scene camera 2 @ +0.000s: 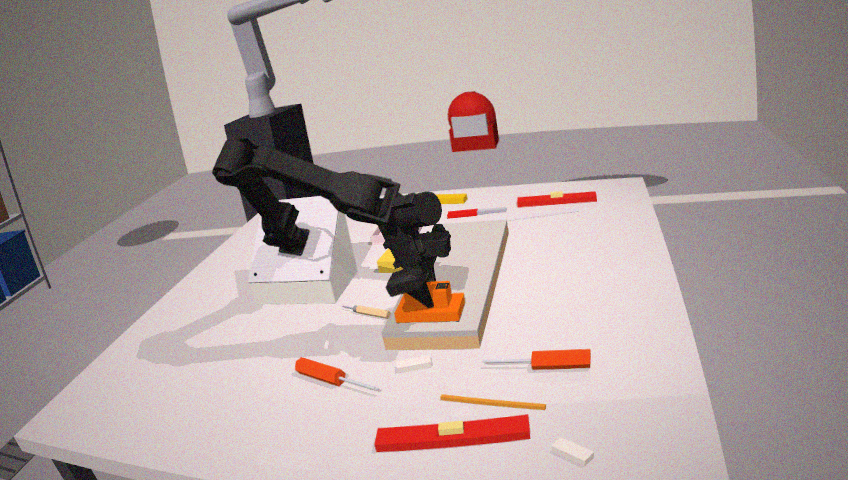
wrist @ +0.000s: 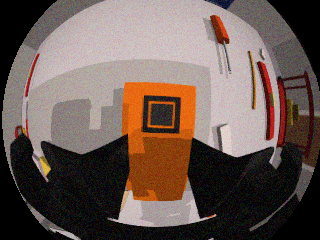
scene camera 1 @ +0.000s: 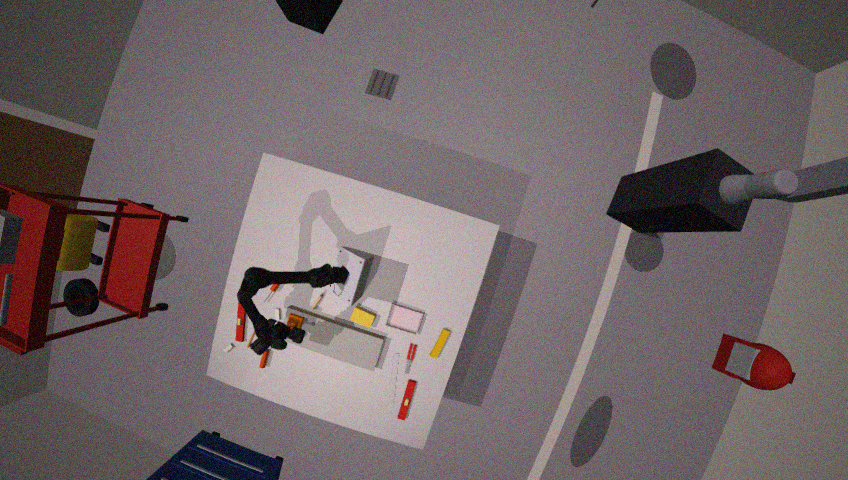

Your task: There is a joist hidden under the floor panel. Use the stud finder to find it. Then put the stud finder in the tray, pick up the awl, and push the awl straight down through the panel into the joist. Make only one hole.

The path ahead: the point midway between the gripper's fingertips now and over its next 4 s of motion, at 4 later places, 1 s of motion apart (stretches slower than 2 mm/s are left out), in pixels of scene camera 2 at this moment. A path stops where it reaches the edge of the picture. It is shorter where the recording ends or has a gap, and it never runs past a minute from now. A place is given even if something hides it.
My gripper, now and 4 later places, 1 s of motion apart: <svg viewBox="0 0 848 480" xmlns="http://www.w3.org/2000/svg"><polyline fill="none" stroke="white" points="433,301 428,251 455,190 408,180 396,202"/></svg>
